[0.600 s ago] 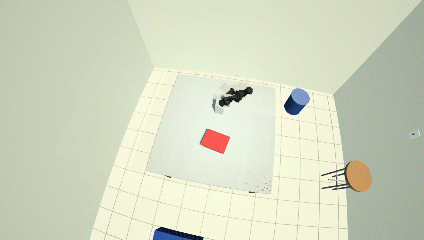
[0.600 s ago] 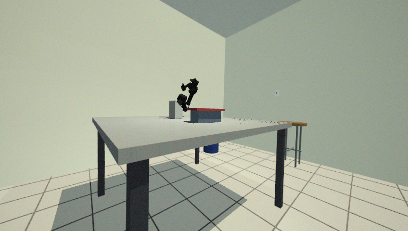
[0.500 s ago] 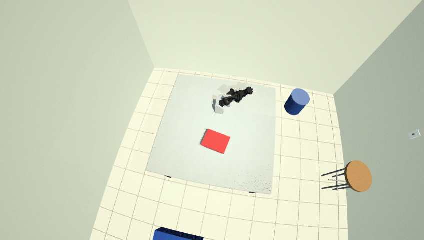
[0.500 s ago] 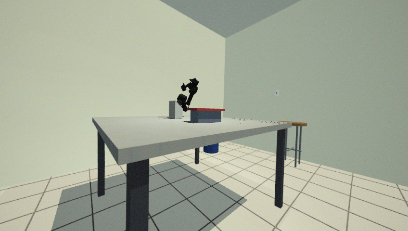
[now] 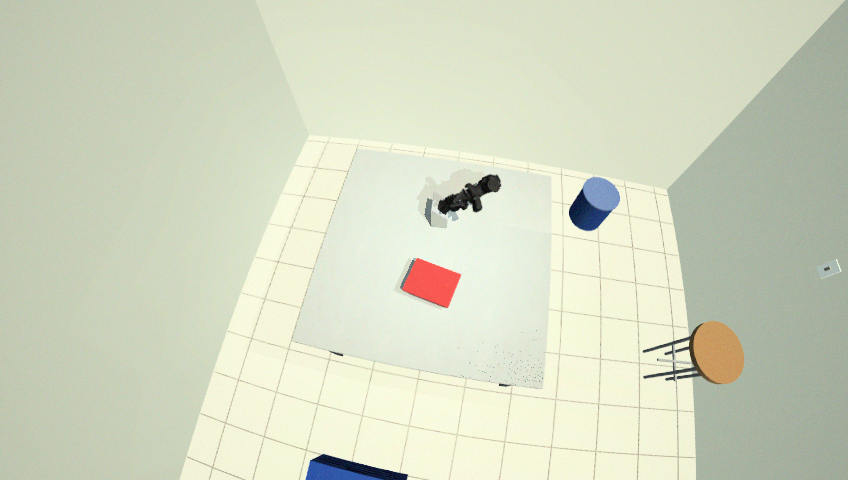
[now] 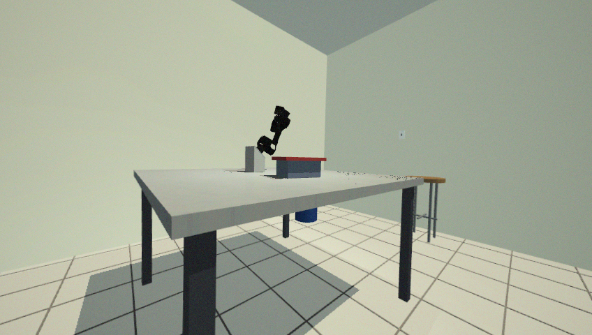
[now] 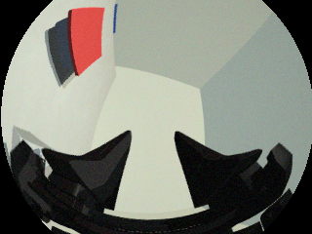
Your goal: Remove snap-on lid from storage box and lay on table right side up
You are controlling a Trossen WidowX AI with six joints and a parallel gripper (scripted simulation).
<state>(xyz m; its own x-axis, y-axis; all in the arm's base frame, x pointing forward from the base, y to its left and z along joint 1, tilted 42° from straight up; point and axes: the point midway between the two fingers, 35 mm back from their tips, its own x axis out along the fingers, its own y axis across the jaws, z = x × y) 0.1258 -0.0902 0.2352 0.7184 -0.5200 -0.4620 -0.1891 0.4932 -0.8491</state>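
Now: gripper tip 290 mm short of the red lid, 20 mm to the left of it and 280 mm above it. Also, from my gripper tip: grey-blue storage box: 290 mm ahead, 20 mm to the right, 330 mm below.
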